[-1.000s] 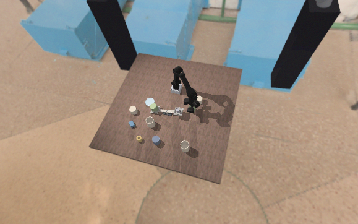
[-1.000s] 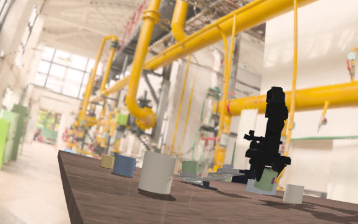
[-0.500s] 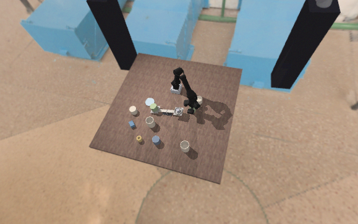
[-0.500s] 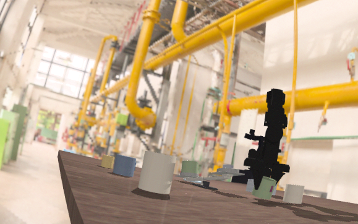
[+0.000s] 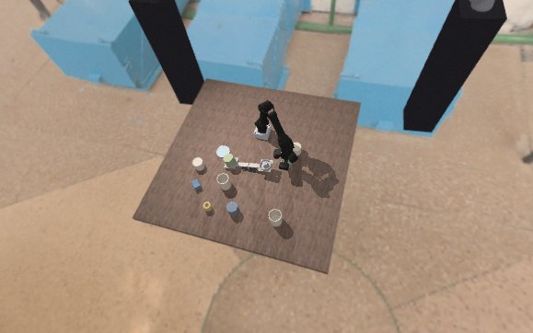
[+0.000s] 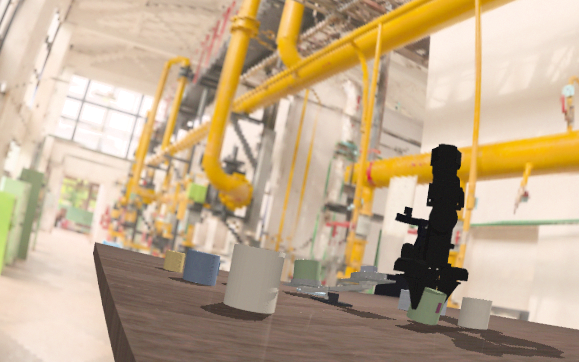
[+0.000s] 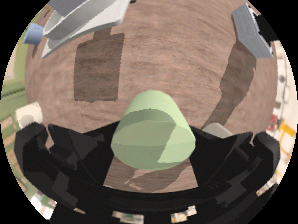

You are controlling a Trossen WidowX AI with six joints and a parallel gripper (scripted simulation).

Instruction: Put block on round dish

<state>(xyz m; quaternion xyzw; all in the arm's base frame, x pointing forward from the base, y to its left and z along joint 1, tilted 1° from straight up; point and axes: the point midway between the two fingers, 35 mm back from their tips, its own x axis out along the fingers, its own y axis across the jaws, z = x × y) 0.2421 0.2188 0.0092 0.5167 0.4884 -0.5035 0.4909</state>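
The pale grey block is 130 mm to the right of my gripper tip, 60 mm ahead of it and 60 mm above it. Round my gripper tip: balance (260 mm to the right, 60 mm ahead, 10 mm above); blue cylinder (370 mm ahead, 290 mm to the right, 10 mm above); round light blue dish (480 mm to the right, 50 mm behind, 20 mm below).
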